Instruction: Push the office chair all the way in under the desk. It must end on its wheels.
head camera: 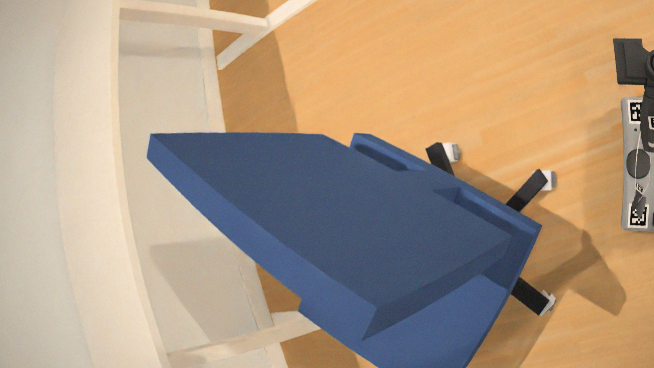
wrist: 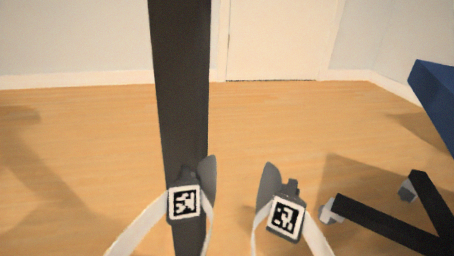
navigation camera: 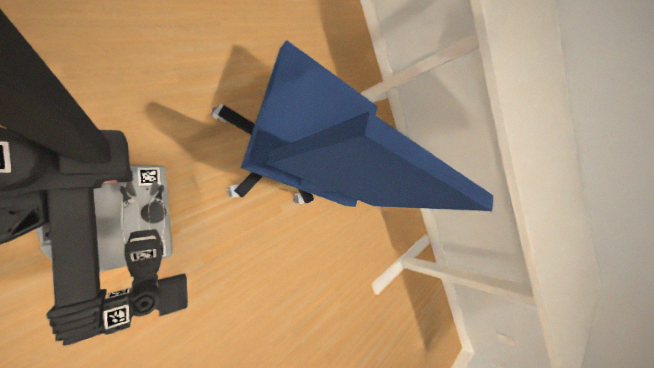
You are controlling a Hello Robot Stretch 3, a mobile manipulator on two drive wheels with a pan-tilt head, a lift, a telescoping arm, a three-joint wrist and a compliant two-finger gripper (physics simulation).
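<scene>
The blue office chair is upright, with several black legs and grey casters on the floor. Its raised blue backrest overlaps the pale desk in the head and navigation views, hiding part of the desk's front. I cannot tell whether any of the chair is under the desktop. My gripper is open and empty, apart from the chair and over my base in the navigation view. In the wrist view the chair's near caster lies right of the fingers. The gripper shows partly at the head view's right edge.
The desk's pale leg and foot stand beside the chair, with a second support on its other side. My grey base is on the wooden floor. A dark post and a door show in the wrist view.
</scene>
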